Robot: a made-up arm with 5 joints. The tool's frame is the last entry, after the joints.
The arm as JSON. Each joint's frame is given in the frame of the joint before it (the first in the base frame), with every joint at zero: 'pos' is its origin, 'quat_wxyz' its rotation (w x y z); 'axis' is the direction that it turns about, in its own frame. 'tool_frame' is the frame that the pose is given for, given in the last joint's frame.
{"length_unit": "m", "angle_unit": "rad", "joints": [
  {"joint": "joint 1", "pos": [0.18, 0.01, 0.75], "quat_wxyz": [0.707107, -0.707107, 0.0, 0.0], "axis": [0.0, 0.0, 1.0]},
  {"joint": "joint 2", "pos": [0.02, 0.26, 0.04], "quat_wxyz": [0.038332, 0.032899, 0.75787, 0.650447], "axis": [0.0, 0.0, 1.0]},
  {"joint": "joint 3", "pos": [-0.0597, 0.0, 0.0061], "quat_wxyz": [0.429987, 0.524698, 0.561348, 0.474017], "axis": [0.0, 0.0, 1.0]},
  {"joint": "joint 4", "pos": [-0.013, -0.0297, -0.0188], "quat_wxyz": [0.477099, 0.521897, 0.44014, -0.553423], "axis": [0.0, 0.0, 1.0]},
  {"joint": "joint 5", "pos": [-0.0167, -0.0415, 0.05], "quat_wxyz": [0.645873, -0.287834, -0.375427, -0.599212], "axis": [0.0, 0.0, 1.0]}
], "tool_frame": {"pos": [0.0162, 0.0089, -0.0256], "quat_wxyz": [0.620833, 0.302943, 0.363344, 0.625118]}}
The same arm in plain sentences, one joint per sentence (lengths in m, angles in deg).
The arm has five revolute joints in a row. What follows holds with every joint at zero, and every direction is one of the base frame's.
Joint 1 sits 0.1800 m along +x and 0.0100 m along +y and 0.7500 m along +z from the base frame's origin and turns about +y.
Joint 2 sits 0.0200 m along +x and 0.0400 m along +y and 0.2600 m along -z from joint 1 and turns about the direction (0.100899, -0.150898, -0.983387).
Joint 3 sits 0.0600 m along +x from joint 2 and turns about the direction (-0.99342, 0.092302, 0.067801).
Joint 4 sits 0.0200 m along +x and 0.0100 m along -y and 0.0300 m along +z from joint 3 and turns about +z.
Joint 5 sits 0.0200 m along -x and 0.0400 m along -y and 0.0500 m along +z from joint 4 and turns about the direction (-0.072402, 0.83042, 0.552413).
The tool frame, which is the frame that the pose is given for, sits 0.0100 m along +x and 0.0300 m along -y from joint 5; its axes are the base frame's turned by roll 0.00, pitch 0.00 and yaw 0.00 deg (as in URDF: about the fixed x, then y, then z).

